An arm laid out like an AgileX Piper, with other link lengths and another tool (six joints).
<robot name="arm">
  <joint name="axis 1" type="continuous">
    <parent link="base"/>
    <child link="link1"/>
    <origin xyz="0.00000 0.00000 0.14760" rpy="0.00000 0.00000 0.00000"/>
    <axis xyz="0 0 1"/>
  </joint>
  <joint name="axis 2" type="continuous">
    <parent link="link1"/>
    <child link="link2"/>
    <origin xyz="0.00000 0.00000 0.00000" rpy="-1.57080 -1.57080 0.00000"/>
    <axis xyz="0 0 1"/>
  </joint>
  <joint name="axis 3" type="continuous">
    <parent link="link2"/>
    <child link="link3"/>
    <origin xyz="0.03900 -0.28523 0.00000" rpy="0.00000 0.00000 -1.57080"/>
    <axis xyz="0 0 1"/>
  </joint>
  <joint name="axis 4" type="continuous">
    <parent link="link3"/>
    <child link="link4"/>
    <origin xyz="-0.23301 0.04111 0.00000" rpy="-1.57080 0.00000 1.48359"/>
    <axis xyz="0 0 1"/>
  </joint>
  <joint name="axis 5" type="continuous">
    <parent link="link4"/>
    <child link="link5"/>
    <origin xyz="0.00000 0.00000 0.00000" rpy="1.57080 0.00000 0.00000"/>
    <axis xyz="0 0 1"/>
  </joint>
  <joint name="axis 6" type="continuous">
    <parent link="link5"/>
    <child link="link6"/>
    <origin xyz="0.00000 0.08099 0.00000" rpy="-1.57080 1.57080 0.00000"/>
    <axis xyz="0 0 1"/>
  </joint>
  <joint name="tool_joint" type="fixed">
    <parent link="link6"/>
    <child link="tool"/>
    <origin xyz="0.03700 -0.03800 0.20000" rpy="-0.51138 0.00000 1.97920"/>
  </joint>
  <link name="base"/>
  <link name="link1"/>
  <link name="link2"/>
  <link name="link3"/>
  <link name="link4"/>
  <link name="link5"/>
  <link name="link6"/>
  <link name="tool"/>
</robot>
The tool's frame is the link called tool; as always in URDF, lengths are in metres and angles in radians. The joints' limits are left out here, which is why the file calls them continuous.
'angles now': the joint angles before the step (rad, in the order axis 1, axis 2, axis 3, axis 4, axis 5, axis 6). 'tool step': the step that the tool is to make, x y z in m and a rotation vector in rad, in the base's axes. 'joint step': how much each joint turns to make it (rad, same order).
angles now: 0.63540, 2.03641, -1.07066, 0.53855, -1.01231, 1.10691
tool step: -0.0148, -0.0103, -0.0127, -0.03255, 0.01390, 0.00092
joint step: 0.00192, -0.02048, 0.09357, -0.01535, -0.04421, 0.01021
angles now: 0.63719, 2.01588, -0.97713, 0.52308, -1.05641, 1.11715
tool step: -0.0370, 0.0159, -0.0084, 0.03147, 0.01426, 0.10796
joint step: 0.02831, -0.06713, 0.17288, -0.10904, -0.06914, 0.12932
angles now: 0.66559, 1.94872, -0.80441, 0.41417, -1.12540, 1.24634
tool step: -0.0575, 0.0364, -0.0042, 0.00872, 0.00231, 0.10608
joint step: 0.15355, -0.05739, 0.15181, 0.03416, -0.09551, 0.03067
